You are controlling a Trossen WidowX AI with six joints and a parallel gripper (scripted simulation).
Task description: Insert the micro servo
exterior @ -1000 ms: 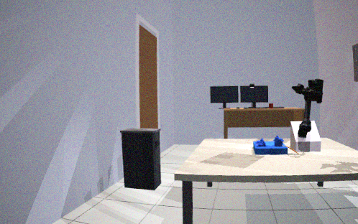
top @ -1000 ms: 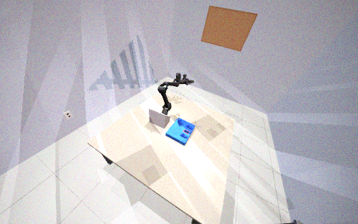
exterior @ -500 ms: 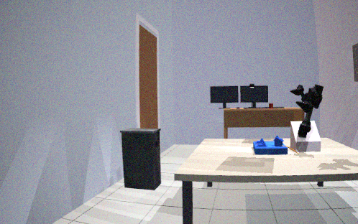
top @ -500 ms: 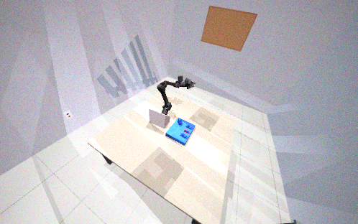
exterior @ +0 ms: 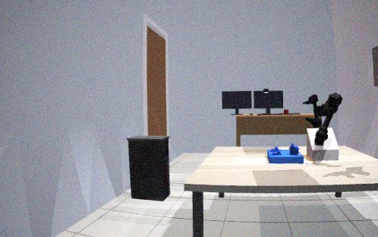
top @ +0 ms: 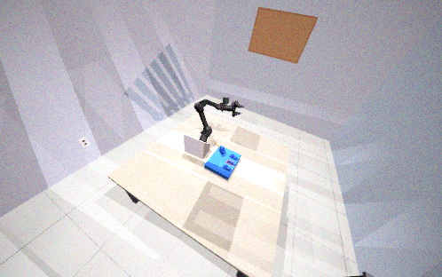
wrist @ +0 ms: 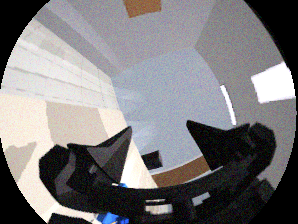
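My gripper tip is 20 mm short of the blue deck, 440 mm to the left of it and 340 mm above it.
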